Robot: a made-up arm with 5 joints.
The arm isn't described. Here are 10 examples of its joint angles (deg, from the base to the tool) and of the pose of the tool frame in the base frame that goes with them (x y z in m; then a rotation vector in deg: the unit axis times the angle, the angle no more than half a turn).
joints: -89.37 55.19 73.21 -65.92 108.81
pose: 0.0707 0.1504 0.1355 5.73 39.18 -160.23
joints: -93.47 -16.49 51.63 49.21 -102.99
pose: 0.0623 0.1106 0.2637 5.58 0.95 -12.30
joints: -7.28 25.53 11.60 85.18 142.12
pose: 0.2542 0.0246 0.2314 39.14 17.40 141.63
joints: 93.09 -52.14 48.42 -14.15 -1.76
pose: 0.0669 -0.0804 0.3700 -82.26 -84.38 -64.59
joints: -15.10 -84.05 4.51 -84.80 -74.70
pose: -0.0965 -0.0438 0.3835 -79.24 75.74 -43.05
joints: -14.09 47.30 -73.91 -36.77 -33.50
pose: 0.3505 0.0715 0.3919 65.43 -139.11 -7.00
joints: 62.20 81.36 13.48 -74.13 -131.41
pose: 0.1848 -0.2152 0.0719 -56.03 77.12 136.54
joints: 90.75 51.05 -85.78 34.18 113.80
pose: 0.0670 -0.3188 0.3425 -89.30 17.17 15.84
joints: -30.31 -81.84 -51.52 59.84 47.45
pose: -0.0896 -0.0921 0.4004 -20.77 -164.99 14.66
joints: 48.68 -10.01 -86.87 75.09 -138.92
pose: 0.1216 -0.0569 0.4994 -104.78 99.38 97.39
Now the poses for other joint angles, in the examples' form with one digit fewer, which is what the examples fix.
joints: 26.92 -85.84 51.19 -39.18 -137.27
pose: 0.040 0.017 0.379 147.2 -97.2 -24.9
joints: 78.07 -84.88 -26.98 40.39 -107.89
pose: 0.039 0.151 0.413 -49.5 169.2 28.7
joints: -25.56 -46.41 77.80 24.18 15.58
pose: 0.123 0.026 0.253 3.9 -34.8 37.2
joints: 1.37 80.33 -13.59 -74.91 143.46
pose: 0.366 -0.006 0.114 -112.8 -38.8 96.9
